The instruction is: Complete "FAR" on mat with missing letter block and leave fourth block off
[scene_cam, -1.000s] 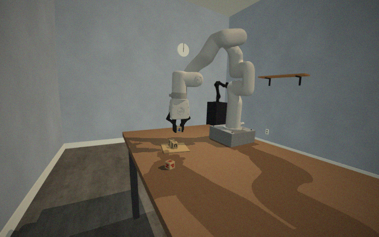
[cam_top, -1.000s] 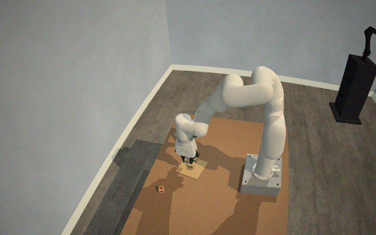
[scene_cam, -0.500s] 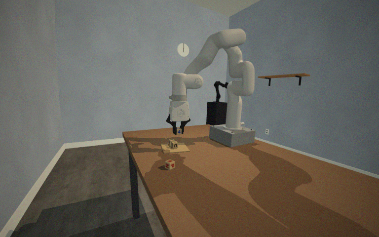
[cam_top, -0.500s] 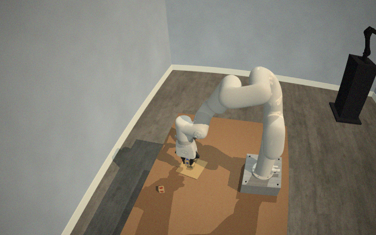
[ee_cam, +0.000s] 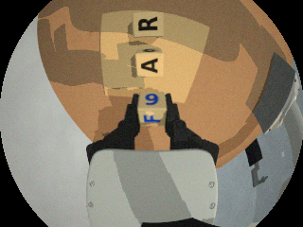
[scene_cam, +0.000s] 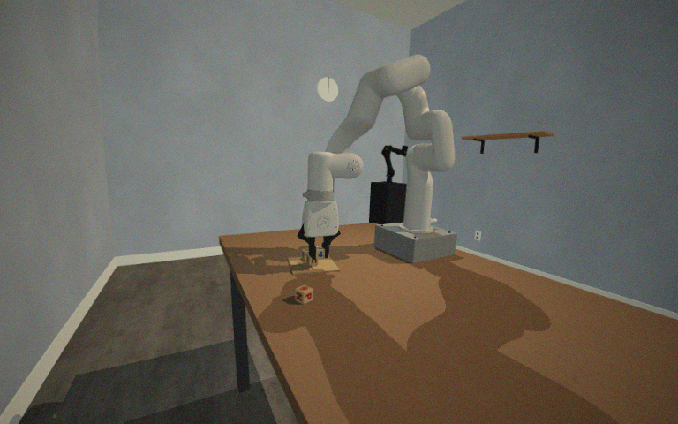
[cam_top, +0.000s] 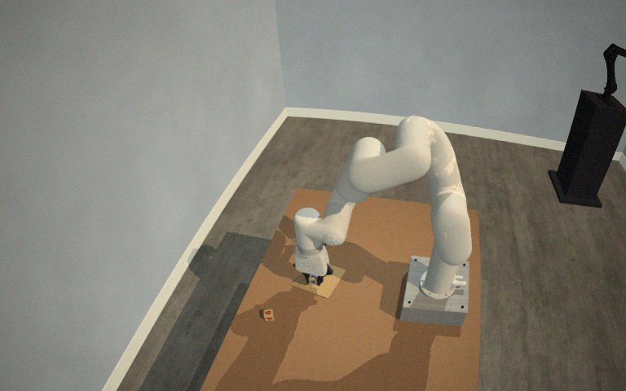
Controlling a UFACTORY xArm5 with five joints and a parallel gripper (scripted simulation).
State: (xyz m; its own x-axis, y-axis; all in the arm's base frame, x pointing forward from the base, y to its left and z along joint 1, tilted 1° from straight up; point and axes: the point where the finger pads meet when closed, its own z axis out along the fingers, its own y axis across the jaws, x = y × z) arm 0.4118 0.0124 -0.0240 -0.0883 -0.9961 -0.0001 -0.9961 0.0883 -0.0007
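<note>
Right now the mat is 60 mm below my hand and 50 mm to the right of it.
</note>
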